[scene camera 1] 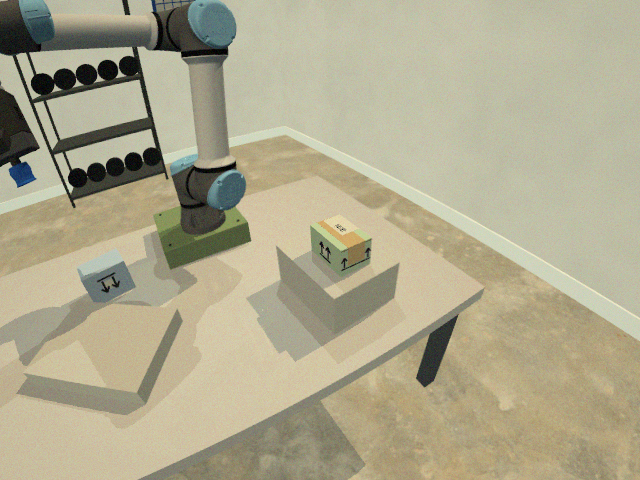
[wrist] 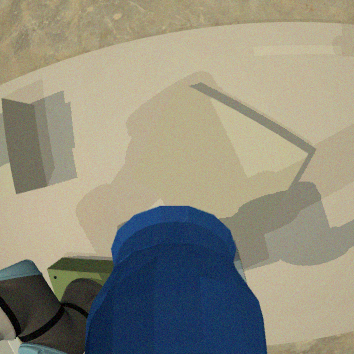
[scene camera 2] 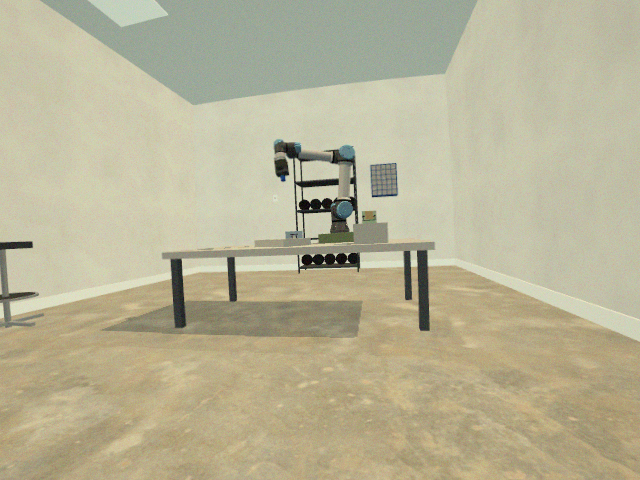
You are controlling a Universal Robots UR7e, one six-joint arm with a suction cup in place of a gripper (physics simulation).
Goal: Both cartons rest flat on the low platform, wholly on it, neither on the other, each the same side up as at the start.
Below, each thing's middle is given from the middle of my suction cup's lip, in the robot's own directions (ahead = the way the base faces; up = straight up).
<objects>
The low flat platform [scene camera 1: 116,351] lies 1 cm behind my suction cup, 3 cm to the right of it and 44 cm below it.
</objects>
